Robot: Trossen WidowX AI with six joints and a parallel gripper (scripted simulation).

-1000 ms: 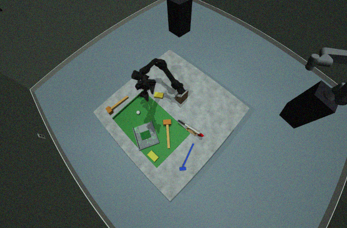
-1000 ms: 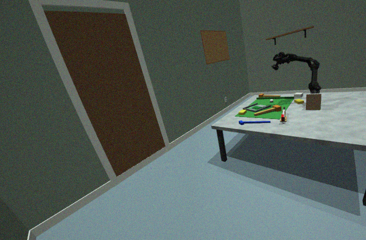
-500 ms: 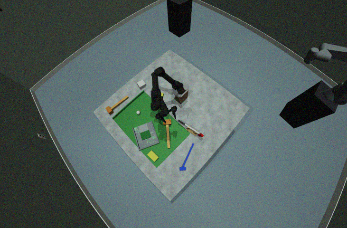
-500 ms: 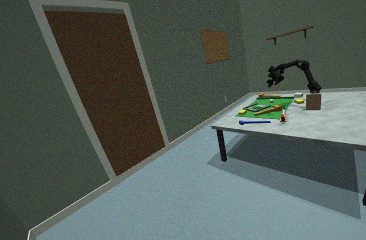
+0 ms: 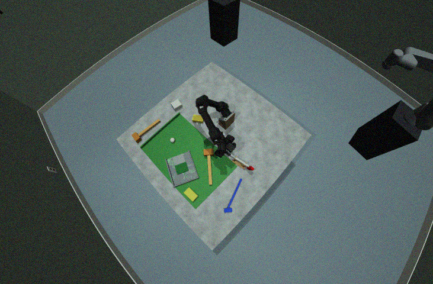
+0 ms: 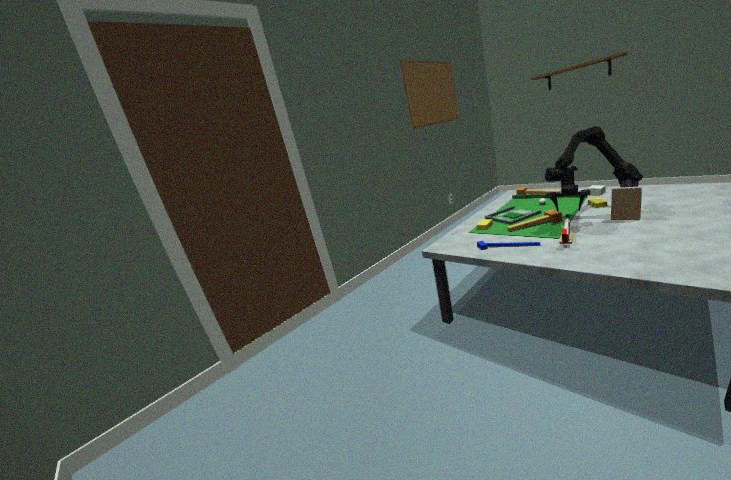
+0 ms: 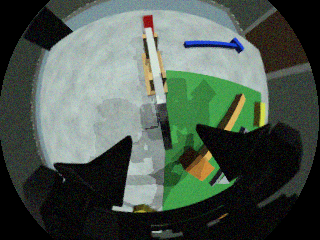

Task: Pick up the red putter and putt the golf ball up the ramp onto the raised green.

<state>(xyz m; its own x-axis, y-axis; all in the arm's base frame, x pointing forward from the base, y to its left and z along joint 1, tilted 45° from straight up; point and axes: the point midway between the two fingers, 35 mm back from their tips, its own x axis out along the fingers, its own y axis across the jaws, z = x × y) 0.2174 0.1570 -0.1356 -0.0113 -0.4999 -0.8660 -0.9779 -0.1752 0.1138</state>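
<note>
Right now my gripper tip is 2 cm past the wooden stand, 13 cm to the right of it and 6 cm above it. Also, from my gripper tip: blue putter: 20 cm ahead, 29 cm to the left, 8 cm below; then white golf ball: 26 cm ahead, 41 cm to the right, 7 cm below; then white block: 1 cm ahead, 68 cm to the right, 8 cm below.
</note>
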